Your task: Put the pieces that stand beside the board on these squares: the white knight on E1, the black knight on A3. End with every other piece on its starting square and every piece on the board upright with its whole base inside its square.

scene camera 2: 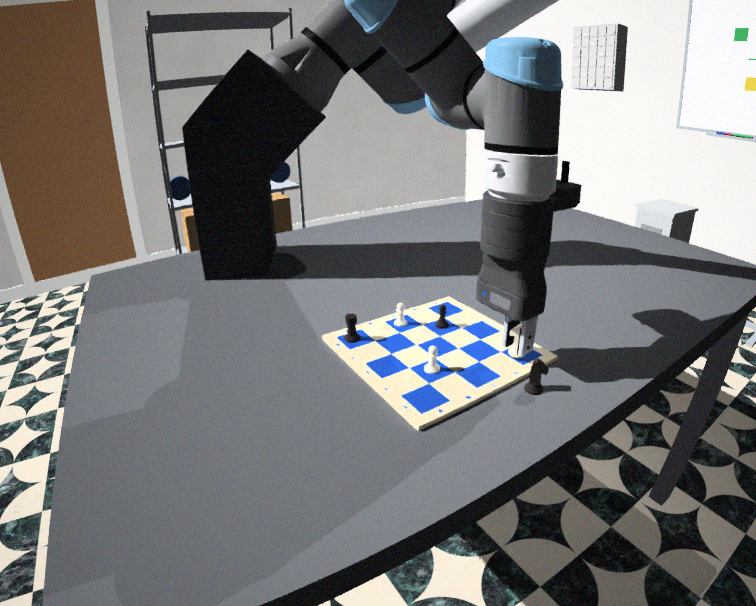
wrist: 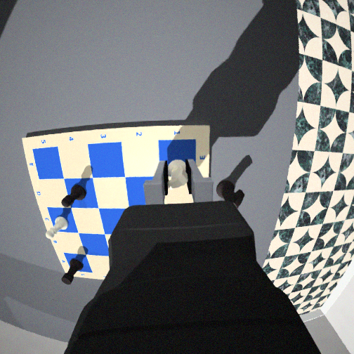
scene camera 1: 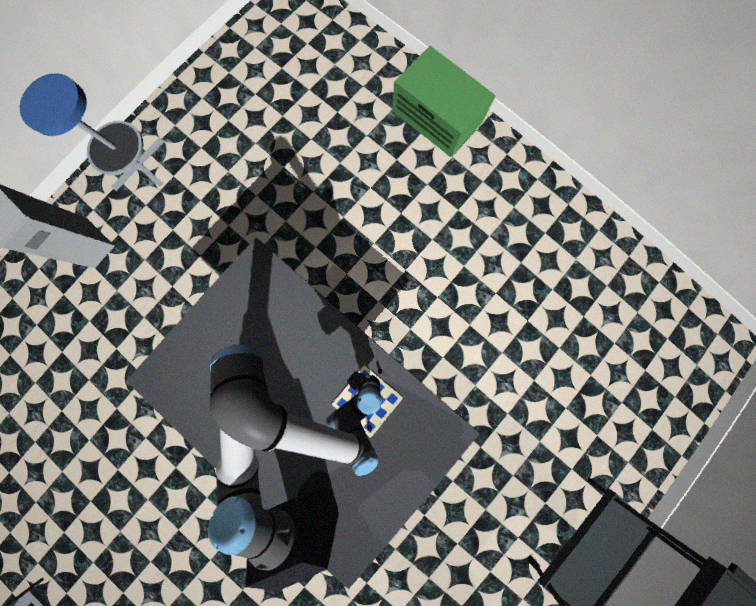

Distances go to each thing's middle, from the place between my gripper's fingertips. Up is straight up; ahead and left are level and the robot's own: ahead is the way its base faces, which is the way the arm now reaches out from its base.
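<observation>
Board (scene camera 2: 474,365): 1 cm below my hand, 7 cm behind it and 7 cm to the right of it.
</observation>
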